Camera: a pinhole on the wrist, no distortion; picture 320 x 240 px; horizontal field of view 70.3 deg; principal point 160.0 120.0 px. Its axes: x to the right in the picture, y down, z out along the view. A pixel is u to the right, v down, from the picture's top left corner.
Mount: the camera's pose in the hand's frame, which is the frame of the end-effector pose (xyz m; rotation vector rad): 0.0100 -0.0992 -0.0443 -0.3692 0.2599 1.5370
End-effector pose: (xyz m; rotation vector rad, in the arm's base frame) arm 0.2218 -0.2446 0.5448 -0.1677 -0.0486 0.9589
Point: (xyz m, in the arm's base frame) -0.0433 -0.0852 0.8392
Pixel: 241 126
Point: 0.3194 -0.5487 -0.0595
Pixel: behind the camera
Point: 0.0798 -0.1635 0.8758
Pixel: 177 124
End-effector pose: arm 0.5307 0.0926 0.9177 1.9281 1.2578 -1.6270
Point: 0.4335 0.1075 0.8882
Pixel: 120 45
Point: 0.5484 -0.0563 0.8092
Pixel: 292 83
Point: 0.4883 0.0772 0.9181
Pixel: 239 140
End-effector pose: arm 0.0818 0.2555 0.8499 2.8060 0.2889 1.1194
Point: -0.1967 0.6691 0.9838
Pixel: behind the camera
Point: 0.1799 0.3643 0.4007
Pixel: 20 230
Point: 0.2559 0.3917 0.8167
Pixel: outside the picture
